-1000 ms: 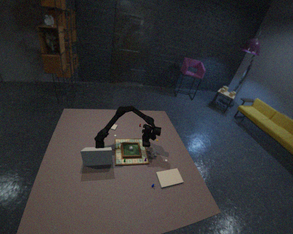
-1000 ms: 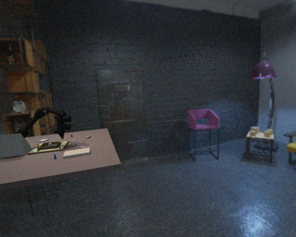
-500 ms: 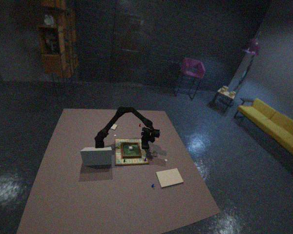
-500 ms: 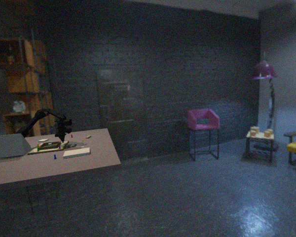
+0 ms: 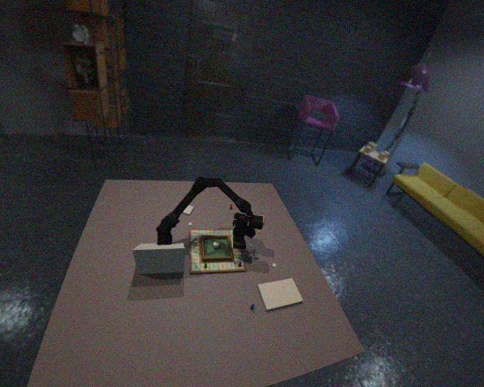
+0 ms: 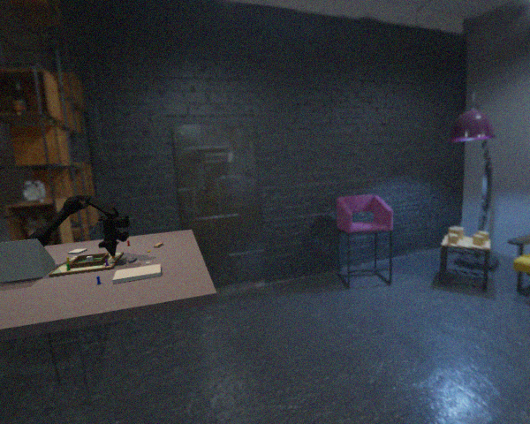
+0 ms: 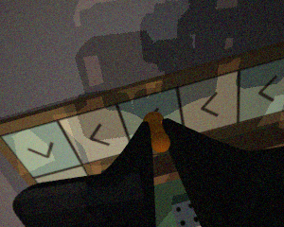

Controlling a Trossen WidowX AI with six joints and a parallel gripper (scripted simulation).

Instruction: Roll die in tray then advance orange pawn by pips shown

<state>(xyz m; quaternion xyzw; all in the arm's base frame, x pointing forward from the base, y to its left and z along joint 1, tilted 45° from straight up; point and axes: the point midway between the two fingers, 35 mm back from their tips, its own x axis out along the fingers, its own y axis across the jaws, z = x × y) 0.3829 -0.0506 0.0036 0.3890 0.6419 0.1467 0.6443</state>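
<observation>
My gripper tip is right at the orange pawn. Also, from my gripper tip: green tray (120 mm behind, 20 mm below); then purple pawn (130 mm to the right, 30 mm behind); then die (120 mm behind, 10 mm to the left).
</observation>
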